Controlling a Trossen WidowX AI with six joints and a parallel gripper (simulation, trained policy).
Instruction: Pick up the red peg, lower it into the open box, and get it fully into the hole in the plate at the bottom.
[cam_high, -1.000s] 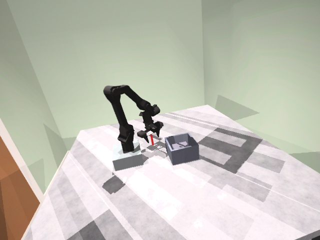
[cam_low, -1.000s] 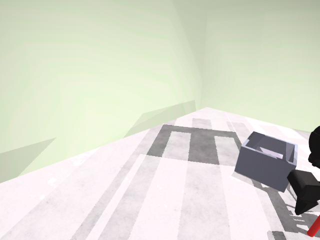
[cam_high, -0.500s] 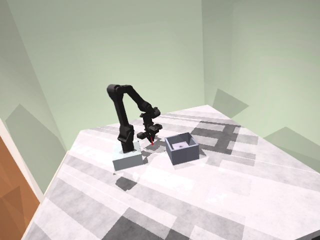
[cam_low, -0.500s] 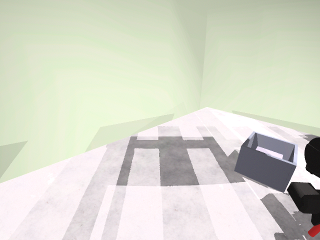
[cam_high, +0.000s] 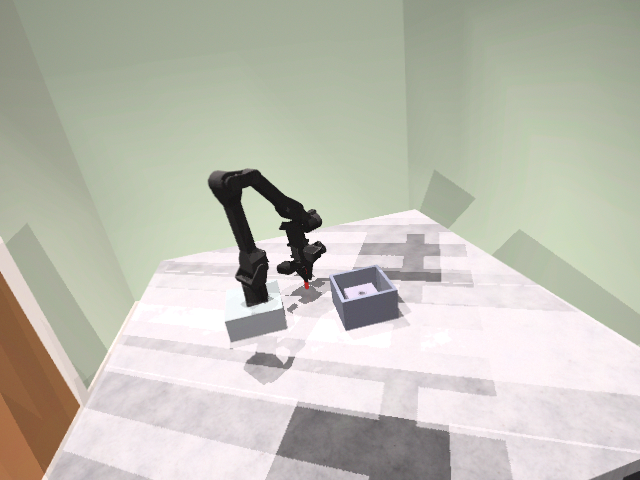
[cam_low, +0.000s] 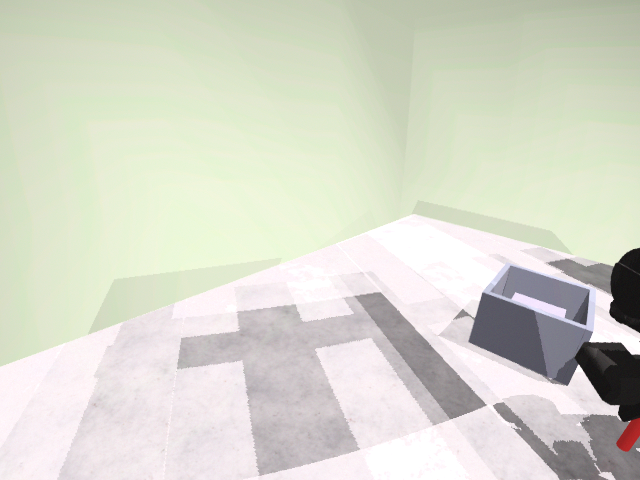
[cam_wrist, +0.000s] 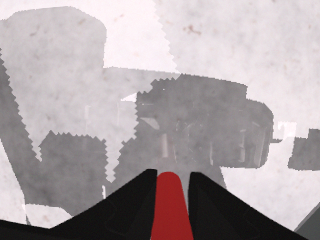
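My gripper tip is now 12 cm short of the grey box, 17 cm to the left of it and 2 cm above it. Also, from my gripper tip: red peg 1 cm behind, 1 cm to the left, 1 cm above.
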